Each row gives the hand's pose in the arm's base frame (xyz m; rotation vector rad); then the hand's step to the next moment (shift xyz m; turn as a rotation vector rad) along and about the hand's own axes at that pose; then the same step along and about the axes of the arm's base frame.
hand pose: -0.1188 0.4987 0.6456 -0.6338 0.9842 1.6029
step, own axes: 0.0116 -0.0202 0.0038 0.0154 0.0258 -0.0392
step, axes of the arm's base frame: 0.0168 0.0104 -0.0130 -0.0324 -0.0270 -0.0257
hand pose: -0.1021 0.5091 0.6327 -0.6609 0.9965 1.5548
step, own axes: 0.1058 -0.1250 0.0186 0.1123 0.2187 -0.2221
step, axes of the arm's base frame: 0.0993 0.0717 -0.1102 -0.2596 -0.1423 -0.1488
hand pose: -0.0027 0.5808 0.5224 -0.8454 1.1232 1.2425
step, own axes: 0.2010 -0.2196 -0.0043 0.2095 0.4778 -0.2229
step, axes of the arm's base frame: 0.2076 0.0160 -0.2128 -0.5178 -0.0728 -0.2200
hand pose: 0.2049 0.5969 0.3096 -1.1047 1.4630 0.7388
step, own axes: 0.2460 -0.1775 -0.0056 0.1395 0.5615 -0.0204
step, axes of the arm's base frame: 0.1713 -0.1281 -0.2152 -0.5190 0.1565 -0.2031
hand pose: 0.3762 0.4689 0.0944 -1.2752 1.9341 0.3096
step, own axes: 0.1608 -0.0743 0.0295 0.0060 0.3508 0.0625
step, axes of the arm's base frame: 0.0474 -0.1252 -0.1197 -0.2732 0.1957 -0.1186
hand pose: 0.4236 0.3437 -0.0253 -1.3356 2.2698 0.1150
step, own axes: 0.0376 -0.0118 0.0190 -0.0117 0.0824 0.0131
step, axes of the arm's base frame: 0.0022 -0.0300 -0.0317 -0.0596 0.0559 -0.0205
